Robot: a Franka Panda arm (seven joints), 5 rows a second.
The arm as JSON. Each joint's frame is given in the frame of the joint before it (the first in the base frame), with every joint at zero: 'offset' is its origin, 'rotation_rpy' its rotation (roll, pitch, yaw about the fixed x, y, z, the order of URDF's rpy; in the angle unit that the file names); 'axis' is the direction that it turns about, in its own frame. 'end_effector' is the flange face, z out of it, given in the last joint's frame.
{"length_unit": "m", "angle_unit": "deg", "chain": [
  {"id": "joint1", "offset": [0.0, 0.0, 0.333], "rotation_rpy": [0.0, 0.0, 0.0], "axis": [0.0, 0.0, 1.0]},
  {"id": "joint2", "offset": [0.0, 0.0, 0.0], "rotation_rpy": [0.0, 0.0, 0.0], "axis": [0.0, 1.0, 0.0]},
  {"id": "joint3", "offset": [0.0, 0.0, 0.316], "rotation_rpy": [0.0, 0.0, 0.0], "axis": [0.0, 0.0, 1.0]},
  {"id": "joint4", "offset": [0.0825, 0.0, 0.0], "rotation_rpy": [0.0, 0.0, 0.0], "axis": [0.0, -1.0, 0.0]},
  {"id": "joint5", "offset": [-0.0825, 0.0, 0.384], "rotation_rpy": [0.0, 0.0, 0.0], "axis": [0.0, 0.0, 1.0]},
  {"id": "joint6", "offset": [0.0, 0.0, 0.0], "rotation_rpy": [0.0, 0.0, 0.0], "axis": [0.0, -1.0, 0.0]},
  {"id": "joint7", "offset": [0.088, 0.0, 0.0], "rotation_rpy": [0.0, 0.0, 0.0], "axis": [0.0, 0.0, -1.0]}
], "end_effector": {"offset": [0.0, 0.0, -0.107], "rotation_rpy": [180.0, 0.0, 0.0]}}
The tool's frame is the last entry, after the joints.
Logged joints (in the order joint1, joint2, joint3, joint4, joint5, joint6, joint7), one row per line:
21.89 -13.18 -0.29 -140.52 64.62 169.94 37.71
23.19 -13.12 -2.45 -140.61 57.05 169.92 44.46
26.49 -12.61 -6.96 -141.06 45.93 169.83 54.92
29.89 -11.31 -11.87 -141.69 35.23 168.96 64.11
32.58 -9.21 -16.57 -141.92 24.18 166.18 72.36
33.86 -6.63 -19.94 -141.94 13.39 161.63 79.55
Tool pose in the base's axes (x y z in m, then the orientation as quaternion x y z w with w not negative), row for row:
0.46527 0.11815 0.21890 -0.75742 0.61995 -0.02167 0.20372
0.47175 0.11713 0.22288 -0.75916 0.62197 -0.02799 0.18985
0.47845 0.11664 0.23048 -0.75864 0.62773 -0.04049 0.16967
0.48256 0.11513 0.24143 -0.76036 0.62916 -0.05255 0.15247
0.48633 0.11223 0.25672 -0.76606 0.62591 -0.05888 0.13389
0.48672 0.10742 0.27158 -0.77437 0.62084 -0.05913 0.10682
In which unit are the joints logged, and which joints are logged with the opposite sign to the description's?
The joints are logged in degrees. Opposite sign: joint2.
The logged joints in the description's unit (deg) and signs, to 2 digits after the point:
21.89 13.18 -0.29 -140.52 64.62 169.94 37.71
23.19 13.12 -2.45 -140.61 57.05 169.92 44.46
26.49 12.61 -6.96 -141.06 45.93 169.83 54.92
29.89 11.31 -11.87 -141.69 35.23 168.96 64.11
32.58 9.21 -16.57 -141.92 24.18 166.18 72.36
33.86 6.63 -19.94 -141.94 13.39 161.63 79.55

